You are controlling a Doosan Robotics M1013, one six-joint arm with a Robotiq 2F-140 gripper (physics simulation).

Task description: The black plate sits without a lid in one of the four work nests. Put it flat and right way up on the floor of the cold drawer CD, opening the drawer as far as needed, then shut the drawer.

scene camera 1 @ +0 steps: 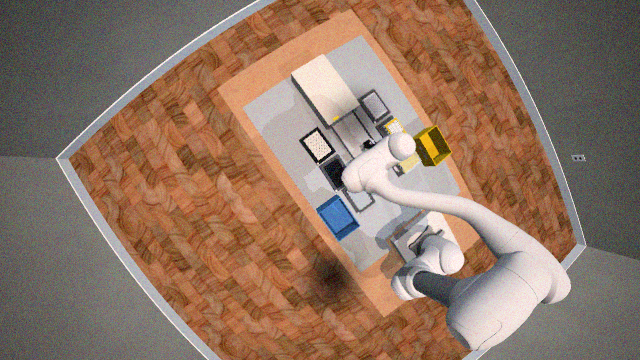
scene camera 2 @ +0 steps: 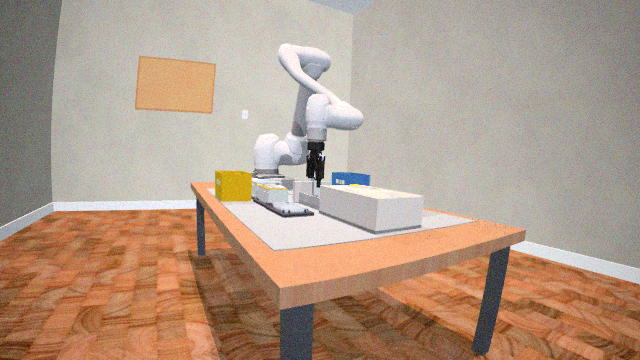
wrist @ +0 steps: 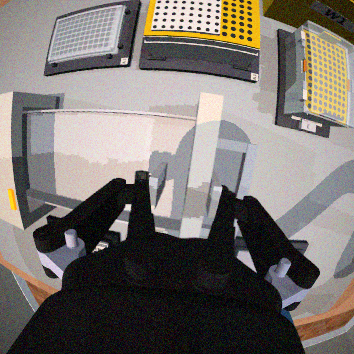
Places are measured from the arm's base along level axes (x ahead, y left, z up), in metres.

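Pixels of known places: gripper, fingertip midpoint: (scene camera 2: 313,194) (wrist: 185,176); arm's base, origin of the base link: (scene camera 1: 426,245) (scene camera 2: 266,177).
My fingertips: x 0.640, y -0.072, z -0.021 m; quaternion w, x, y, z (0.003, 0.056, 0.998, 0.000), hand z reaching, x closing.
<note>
Ahead of a thing's pixels: the offset from my fingertips to its top centre. "spot": to the spot under its first point.
The black plate @(0.023 m ahead, 0.185 m left, 0.010 m down) (scene camera 1: 333,171) sits in a grey work nest beside the arm in scene camera 1; it cannot be made out in the wrist view. The cold drawer @(spot: 0.125 m ahead, 0.024 m right, 0.018 m down) (scene camera 1: 353,132) (wrist: 100,137) stands pulled out of the white cabinet (scene camera 1: 325,87) (scene camera 2: 370,205) (wrist: 7,150). No plate shows on the visible part of its pale floor. My gripper (scene camera 1: 369,144) (scene camera 2: 315,181) (wrist: 185,176) points down, partly open and holding nothing. In the wrist view its fingers stand either side of the drawer's upright front panel @(spot: 0.022 m back, 0.075 m right, 0.058 m up) (wrist: 210,110), which passes between them; contact cannot be told.
A black-rimmed cream plate @(0.198 m ahead, 0.166 m left, 0.010 m down) (scene camera 1: 317,145) lies beside the drawer. A clear plate @(0.158 m ahead, 0.218 m right, 0.010 m down) (scene camera 1: 374,105) (wrist: 87,34), yellow tip rack @(0.020 m back, 0.197 m right, 0.040 m up) (scene camera 1: 394,126) (wrist: 240,25) and lidded yellow rack @(0.185 m back, 0.146 m right, 0.041 m up) (scene camera 1: 409,164) (wrist: 326,75) line its other side. A yellow bin @(0.214 m back, 0.307 m right, 0.083 m up) (scene camera 1: 433,146) (scene camera 2: 233,186) and blue bin @(0.139 m back, 0.338 m left, 0.083 m up) (scene camera 1: 338,217) (scene camera 2: 351,178) stand farther off.
</note>
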